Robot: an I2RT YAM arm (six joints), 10 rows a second.
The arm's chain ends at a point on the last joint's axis. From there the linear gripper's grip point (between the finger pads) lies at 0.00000 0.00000 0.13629 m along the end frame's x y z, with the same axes.
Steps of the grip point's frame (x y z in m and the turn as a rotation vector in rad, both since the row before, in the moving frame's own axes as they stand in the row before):
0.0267, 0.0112, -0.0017, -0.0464, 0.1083, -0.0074
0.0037, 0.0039, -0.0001, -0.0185, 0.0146, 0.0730
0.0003, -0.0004, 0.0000, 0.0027, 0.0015, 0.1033
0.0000, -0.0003, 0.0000, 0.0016, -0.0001, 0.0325
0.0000, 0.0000, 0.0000, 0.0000, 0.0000, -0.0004
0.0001, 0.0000, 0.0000, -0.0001, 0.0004, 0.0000
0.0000, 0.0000, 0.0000, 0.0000, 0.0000, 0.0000
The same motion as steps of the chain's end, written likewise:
0.0120, 0.0049, -0.0008, -0.0464, 0.1083, -0.0074
0.0018, 0.0013, -0.0001, -0.0185, 0.0146, 0.0730
0.0001, 0.0000, 0.0000, 0.0027, 0.0015, 0.1033
0.0000, -0.0001, 0.0000, 0.0016, -0.0001, 0.0325
0.0000, 0.0000, 0.0000, 0.0000, 0.0000, -0.0004
0.0000, 0.0000, 0.0000, -0.0001, 0.0004, 0.0000
0.0000, 0.0000, 0.0000, 0.0000, 0.0000, 0.0000

